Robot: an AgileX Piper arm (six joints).
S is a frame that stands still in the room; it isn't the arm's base.
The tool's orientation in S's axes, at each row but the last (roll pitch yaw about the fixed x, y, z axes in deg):
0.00 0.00 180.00
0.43 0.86 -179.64
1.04 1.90 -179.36
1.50 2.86 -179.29
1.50 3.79 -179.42
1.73 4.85 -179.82
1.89 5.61 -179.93
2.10 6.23 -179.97
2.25 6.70 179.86
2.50 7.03 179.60
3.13 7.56 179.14
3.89 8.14 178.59
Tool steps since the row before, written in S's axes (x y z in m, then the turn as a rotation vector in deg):
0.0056 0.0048 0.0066 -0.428 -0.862 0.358
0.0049 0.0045 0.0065 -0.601 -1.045 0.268
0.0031 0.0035 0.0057 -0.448 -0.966 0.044
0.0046 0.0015 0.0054 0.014 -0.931 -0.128
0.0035 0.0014 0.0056 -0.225 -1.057 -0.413
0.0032 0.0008 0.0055 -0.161 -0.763 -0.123
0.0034 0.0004 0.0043 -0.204 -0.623 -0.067
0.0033 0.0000 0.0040 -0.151 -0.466 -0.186
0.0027 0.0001 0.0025 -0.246 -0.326 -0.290
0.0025 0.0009 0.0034 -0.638 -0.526 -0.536
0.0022 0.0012 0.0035 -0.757 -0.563 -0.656
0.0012 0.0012 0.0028 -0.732 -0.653 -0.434
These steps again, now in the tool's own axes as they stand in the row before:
-0.0056 -0.0048 0.0066 0.428 0.862 0.358
-0.0050 -0.0044 0.0065 0.603 1.043 0.269
-0.0033 -0.0034 0.0057 0.457 0.962 0.042
-0.0049 -0.0013 0.0052 0.004 0.927 -0.152
-0.0039 -0.0012 0.0054 0.262 1.044 -0.424
-0.0037 -0.0006 0.0052 0.173 0.759 -0.132
-0.0038 -0.0003 0.0040 0.210 0.621 -0.067
-0.0037 0.0001 0.0036 0.171 0.459 -0.185
-0.0030 0.0000 0.0022 0.277 0.316 -0.272
-0.0029 -0.0008 0.0031 0.695 0.510 -0.477
-0.0026 -0.0011 0.0032 0.828 0.543 -0.582
-0.0016 -0.0010 0.0027 0.770 0.647 -0.373

